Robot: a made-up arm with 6 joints.
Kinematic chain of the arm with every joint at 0, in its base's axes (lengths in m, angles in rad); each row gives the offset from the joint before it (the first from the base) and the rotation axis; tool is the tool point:
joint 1: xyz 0 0 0.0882 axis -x
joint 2: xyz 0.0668 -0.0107 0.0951 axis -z
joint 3: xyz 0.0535 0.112 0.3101 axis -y
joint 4: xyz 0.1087 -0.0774 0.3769 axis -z
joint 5: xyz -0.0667 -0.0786 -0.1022 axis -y
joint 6: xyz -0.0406 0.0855 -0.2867 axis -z
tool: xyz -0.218 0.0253 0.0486
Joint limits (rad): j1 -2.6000..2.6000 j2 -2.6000..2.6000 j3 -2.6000..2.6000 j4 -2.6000..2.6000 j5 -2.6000..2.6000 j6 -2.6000..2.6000
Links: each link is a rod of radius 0.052 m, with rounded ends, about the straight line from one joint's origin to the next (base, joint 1, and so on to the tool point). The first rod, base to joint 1, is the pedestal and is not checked.
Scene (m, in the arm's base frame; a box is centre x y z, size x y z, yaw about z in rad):
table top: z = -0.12
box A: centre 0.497 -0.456 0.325 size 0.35 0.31 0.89 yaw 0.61
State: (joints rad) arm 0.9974 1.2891 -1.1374 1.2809 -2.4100 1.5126
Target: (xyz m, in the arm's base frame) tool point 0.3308 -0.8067 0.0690
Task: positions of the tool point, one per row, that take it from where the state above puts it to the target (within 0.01 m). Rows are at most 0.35 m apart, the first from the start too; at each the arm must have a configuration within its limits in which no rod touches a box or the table.
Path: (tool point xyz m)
1: 0.3068 -0.2115 0.8209
2: 0.0538 -0.4151 0.8179
3: -0.1936 -0.5199 0.7472
4: -0.3846 -0.5271 0.6843
5: -0.2346 -0.6710 0.4964
6: -0.0177 -0.7145 0.3268
7: 0.2091 -0.6487 0.1984
8: 0.2673 -0.7366 0.1391
9: 0.3308 -0.8067 0.0690

